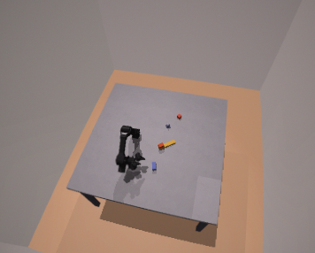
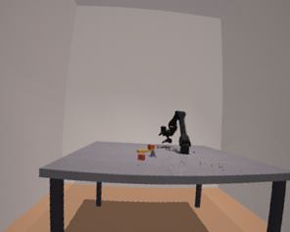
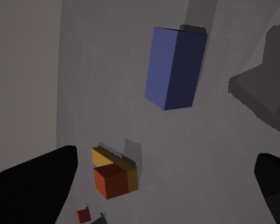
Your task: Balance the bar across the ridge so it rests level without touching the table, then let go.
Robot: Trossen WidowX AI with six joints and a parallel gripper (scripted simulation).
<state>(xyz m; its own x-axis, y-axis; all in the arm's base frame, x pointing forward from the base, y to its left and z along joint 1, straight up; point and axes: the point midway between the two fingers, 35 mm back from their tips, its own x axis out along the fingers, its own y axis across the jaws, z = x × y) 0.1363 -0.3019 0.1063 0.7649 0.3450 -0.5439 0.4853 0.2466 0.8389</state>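
The blue ridge block lies 9 cm ahead of my gripper tip, 1 cm to the left of it and 7 cm below it. From my gripper tip the other things lie so: red cube 21 cm ahead, 59 cm to the left, 7 cm below.
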